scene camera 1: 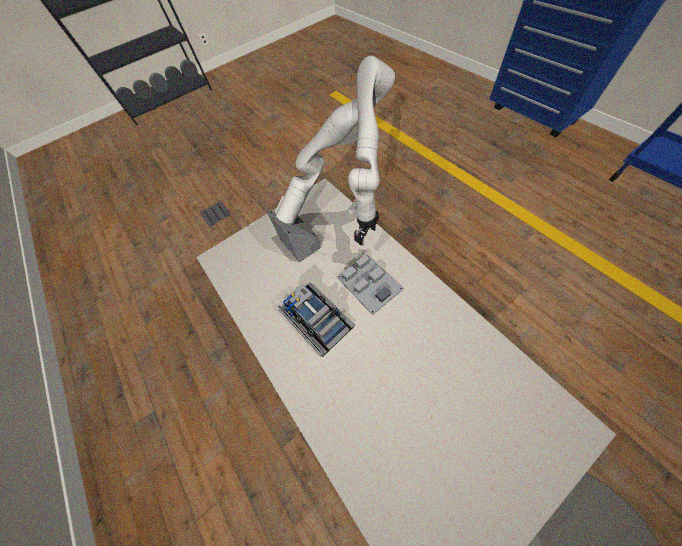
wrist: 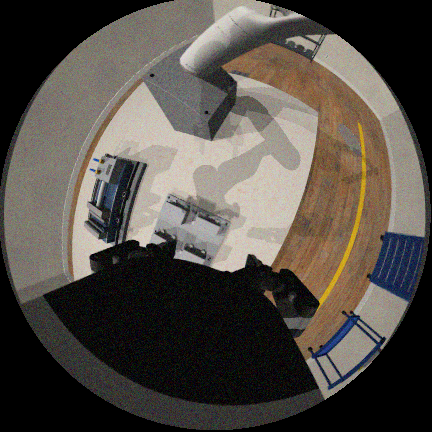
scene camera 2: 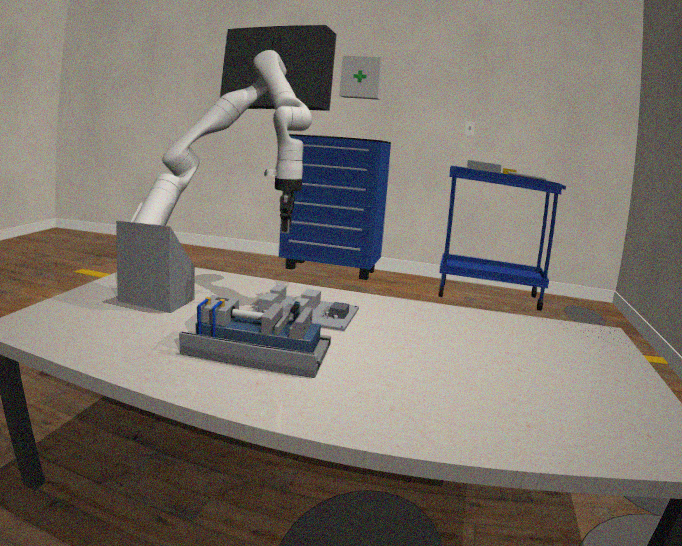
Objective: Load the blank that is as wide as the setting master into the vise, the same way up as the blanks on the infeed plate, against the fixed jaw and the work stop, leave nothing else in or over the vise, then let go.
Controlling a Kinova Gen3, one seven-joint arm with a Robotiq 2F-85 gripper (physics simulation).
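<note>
My gripper is open and empty, pointing down high above the table near the infeed plate. Several light grey blanks stand on the plate, among them one blank near its middle. A darker grey block sits at the plate's far end from the robot; I cannot tell if it is the setting master. The vise has upright grey jaws on a blue body. I cannot tell whether a narrow grey piece between them is loose. The gripper body hides part of the plate in the wrist view.
The robot's grey base stands on the table. The vise rests on a grey rail-edged base beside the infeed plate. Blue hoses rise at the vise's robot-side end. A blue cabinet and a cart stand beyond the table.
</note>
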